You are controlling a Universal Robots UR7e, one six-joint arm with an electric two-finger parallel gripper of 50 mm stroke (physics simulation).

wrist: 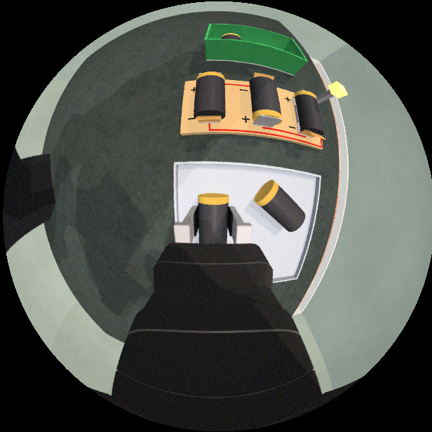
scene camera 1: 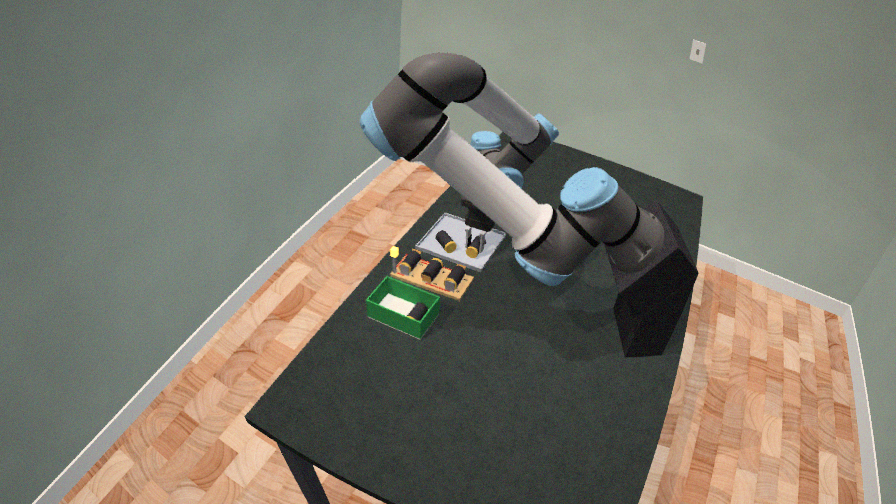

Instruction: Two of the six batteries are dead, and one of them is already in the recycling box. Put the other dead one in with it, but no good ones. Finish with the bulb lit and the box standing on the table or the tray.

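Observation:
My gripper point(scene camera 1: 475, 240) point(wrist: 212, 214) is shut on a black battery with a yellow end point(scene camera 1: 473, 248) point(wrist: 213, 215), low over the tray point(scene camera 1: 427, 243) point(wrist: 300, 272). A second battery point(scene camera 1: 445, 240) point(wrist: 283, 207) lies slanted in the tray beside it. The wooden holder point(scene camera 1: 461, 293) point(wrist: 187, 115) bears three batteries: one at the bulb end point(scene camera 1: 410, 260) point(wrist: 309, 112), a middle one point(scene camera 1: 431, 269) point(wrist: 265, 95) and one at the other end point(scene camera 1: 455, 276) point(wrist: 210, 96). The bulb point(scene camera 1: 394, 252) point(wrist: 338, 90) is bright yellow. The green box point(scene camera 1: 391, 317) point(wrist: 245, 54) stands on the table with one battery point(scene camera 1: 417, 309) point(wrist: 231, 36) inside.
The dark table point(scene camera 1: 476, 388) point(wrist: 115, 150) carries everything. The holder stands between the tray and the green box. The bulb's post rises at the holder's end near the table edge. The robot's dark base point(scene camera 1: 654, 307) stands at the right in the scene view.

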